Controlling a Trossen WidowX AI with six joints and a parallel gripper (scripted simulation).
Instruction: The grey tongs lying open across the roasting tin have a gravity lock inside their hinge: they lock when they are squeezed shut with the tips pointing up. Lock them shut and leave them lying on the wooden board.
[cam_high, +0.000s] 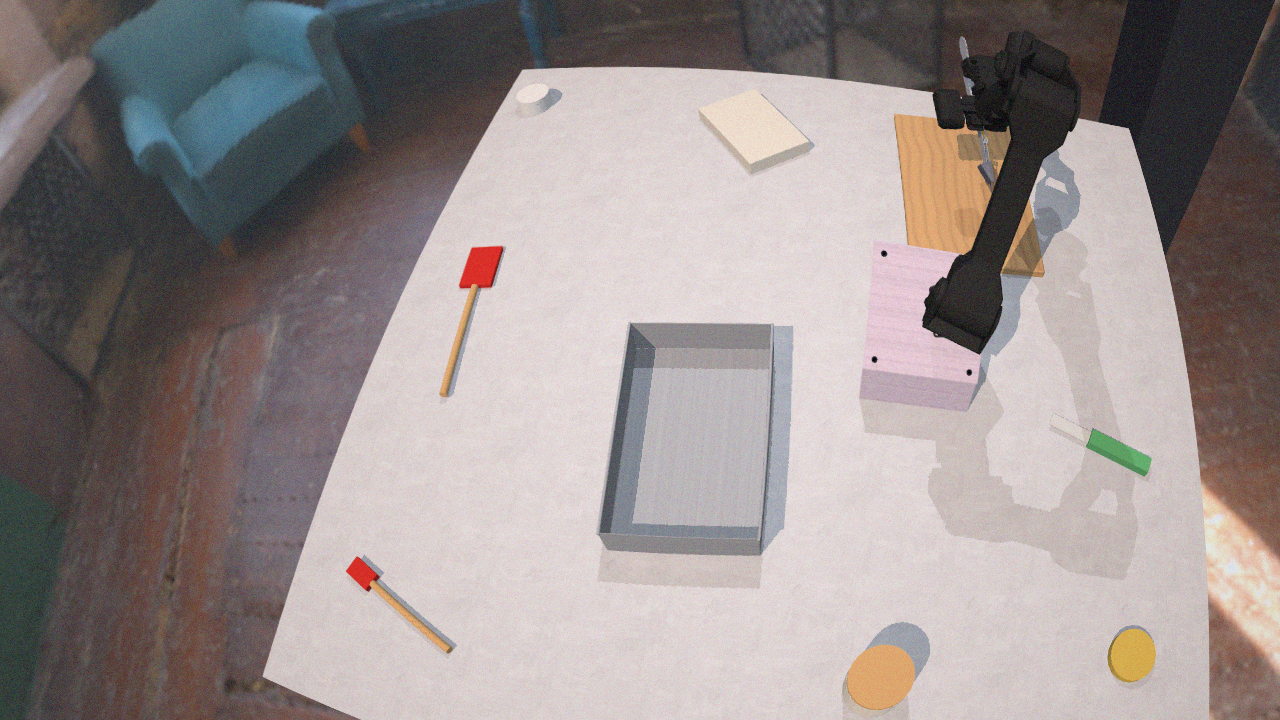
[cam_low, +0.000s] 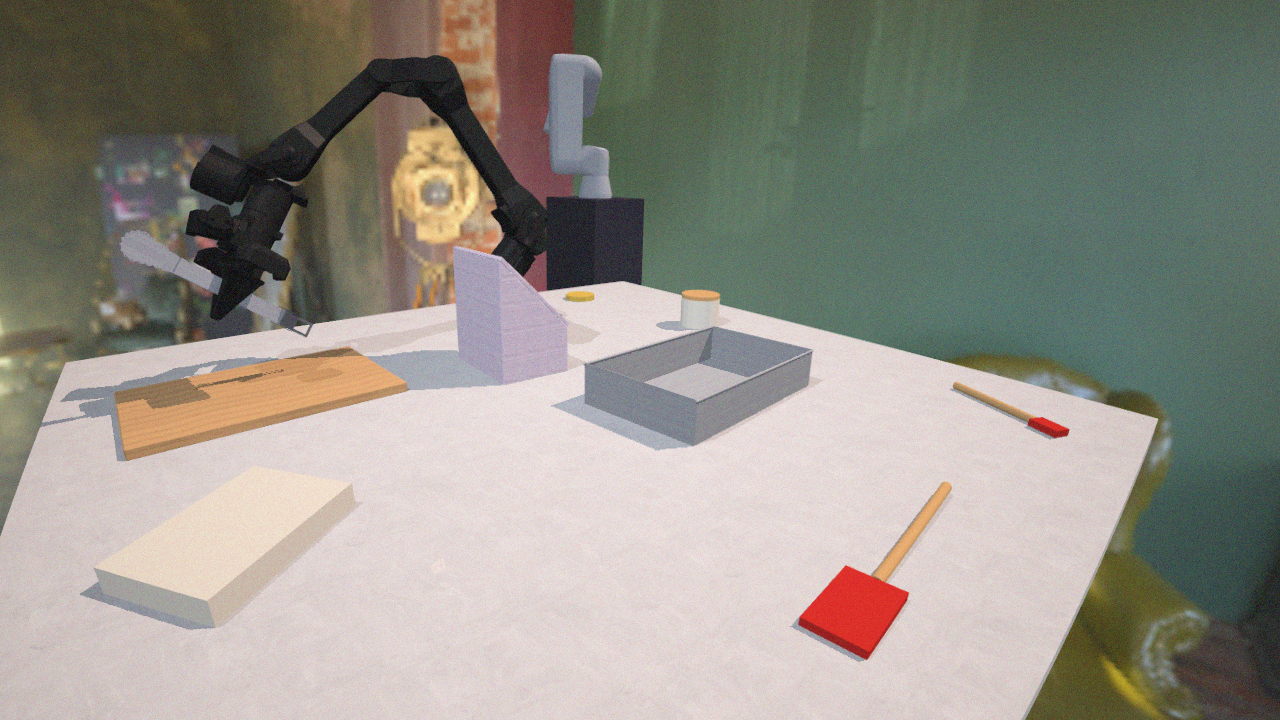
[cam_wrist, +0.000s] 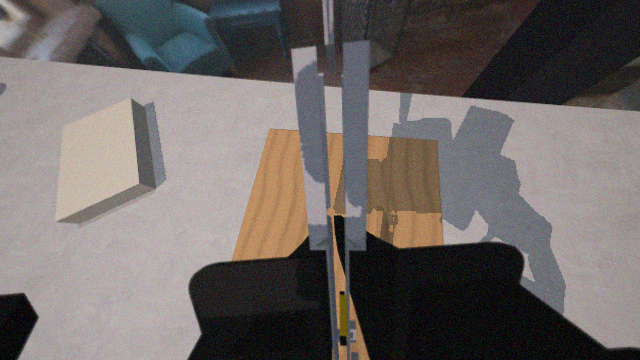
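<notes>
Now: the wooden board 40 mm to the left of my gripper tip and 110 mm below it. Round my gripper tip: green-handled knife (140 mm behind, 530 mm to the left, 110 mm below); then grey roasting tin (450 mm ahead, 520 mm to the left, 90 mm below); then cream block (380 mm ahead, 90 mm to the right, 110 mm below).
</notes>
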